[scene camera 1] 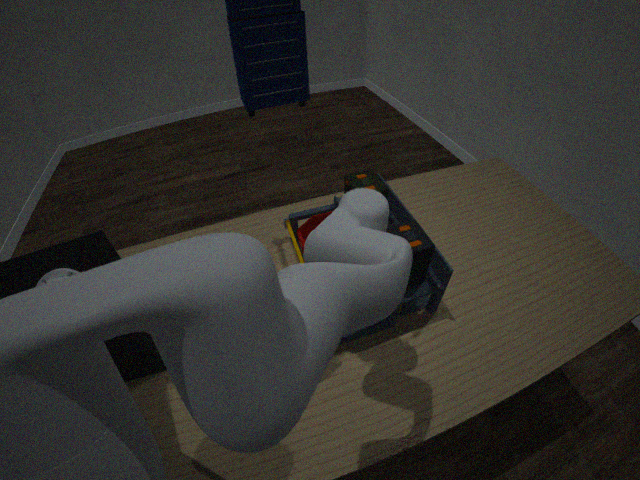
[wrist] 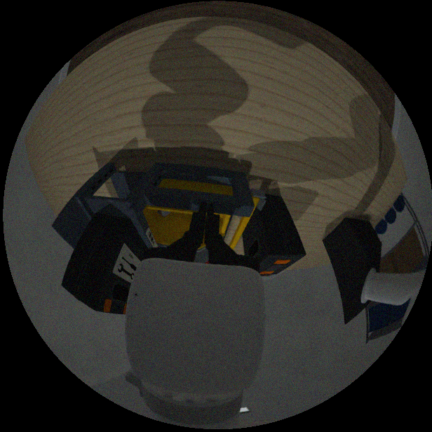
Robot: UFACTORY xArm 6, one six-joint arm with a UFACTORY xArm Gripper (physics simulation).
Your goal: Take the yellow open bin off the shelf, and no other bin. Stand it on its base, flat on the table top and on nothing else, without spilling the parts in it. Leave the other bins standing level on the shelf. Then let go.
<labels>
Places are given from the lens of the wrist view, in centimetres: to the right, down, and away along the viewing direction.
yellow open bin (wrist: 166, 230): -11, 3, 25
black case (wrist: 270, 236): 7, 3, 16
The marked spots on the yellow open bin and the black case are 20 cm apart.
</labels>
